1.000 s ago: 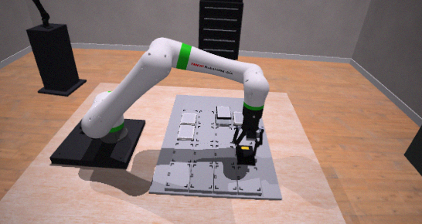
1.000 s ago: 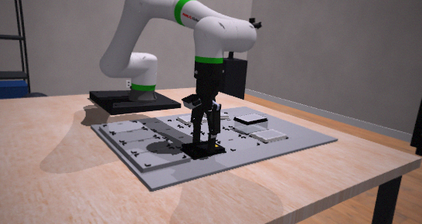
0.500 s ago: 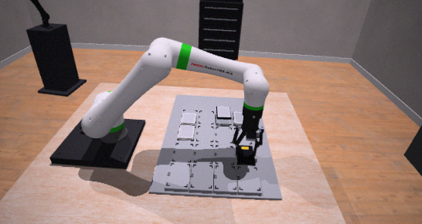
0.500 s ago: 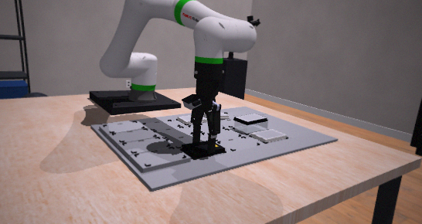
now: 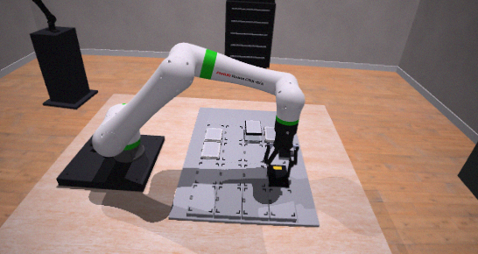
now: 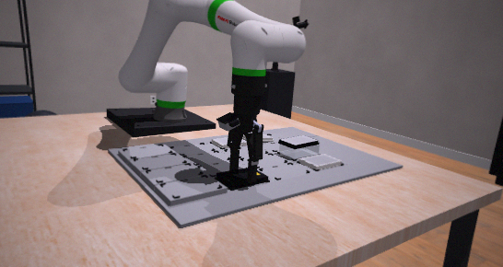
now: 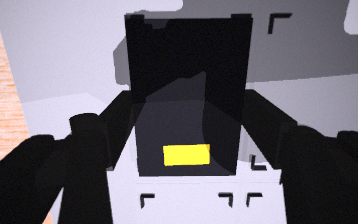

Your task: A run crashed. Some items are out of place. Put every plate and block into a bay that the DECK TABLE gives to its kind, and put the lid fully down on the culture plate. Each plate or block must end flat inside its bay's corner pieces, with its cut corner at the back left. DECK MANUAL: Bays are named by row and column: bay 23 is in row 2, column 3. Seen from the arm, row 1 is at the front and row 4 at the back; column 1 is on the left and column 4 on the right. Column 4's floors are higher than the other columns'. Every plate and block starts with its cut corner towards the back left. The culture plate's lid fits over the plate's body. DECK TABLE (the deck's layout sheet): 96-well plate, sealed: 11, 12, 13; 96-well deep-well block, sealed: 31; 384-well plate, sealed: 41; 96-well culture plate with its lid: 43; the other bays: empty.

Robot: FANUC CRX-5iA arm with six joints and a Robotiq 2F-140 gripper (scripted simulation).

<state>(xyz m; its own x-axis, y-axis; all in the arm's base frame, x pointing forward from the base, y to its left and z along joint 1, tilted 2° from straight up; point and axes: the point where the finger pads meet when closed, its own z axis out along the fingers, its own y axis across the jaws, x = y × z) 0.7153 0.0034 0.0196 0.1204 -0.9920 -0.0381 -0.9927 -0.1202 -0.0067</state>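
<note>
My gripper is now 310 mm to the right of the sealed 96-well plate, 150 mm past it and 10 mm below it. Round my hand: pale 96-well plate: 340 mm behind, 120 mm to the left, 30 mm below; bay label 33: 150 mm behind, 40 mm below, 20 mm to the right; white plate: 350 mm behind, 240 mm to the left, 20 mm below.
</note>
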